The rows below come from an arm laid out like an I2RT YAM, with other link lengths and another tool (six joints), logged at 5 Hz.
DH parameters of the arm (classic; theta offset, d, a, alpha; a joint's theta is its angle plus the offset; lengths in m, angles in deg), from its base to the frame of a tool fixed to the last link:
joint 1: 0 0.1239 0.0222 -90
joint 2: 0 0 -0.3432 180
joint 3: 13.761 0 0.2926 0
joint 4: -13.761 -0.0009 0.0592 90
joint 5: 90 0.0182 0 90
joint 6: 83.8 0.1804 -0.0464 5
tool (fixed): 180 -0.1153 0 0
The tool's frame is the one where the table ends.
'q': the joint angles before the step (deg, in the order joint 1, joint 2, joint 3, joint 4, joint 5, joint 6). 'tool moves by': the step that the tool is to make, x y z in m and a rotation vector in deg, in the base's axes. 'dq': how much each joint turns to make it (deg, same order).
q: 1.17 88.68 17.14 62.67 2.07 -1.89
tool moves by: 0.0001 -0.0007 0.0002 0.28 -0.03 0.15
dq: -0.18 0.01 0.03 0.01 -0.37 0.22
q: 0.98 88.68 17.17 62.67 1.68 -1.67
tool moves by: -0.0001 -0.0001 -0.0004 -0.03 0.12 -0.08
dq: 0.00 0.01 -0.04 -0.07 0.08 -0.02
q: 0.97 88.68 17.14 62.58 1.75 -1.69
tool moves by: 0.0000 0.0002 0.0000 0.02 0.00 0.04
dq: 0.04 0.00 0.00 0.00 0.00 0.02
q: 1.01 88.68 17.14 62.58 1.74 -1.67
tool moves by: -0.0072 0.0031 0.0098 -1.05 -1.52 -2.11
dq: 1.37 -3.15 -0.45 -1.18 3.60 -0.59
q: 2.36 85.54 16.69 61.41 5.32 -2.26
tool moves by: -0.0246 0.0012 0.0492 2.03 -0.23 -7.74
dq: 3.90 -16.36 3.29 -19.96 11.28 3.59
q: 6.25 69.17 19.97 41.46 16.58 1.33
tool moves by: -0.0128 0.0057 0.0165 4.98 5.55 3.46
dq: 1.83 -7.20 3.50 -17.02 -2.66 5.41
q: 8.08 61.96 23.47 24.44 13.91 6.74
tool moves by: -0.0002 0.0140 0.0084 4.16 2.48 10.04
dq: 0.87 -0.87 2.41 -5.42 -10.02 1.95
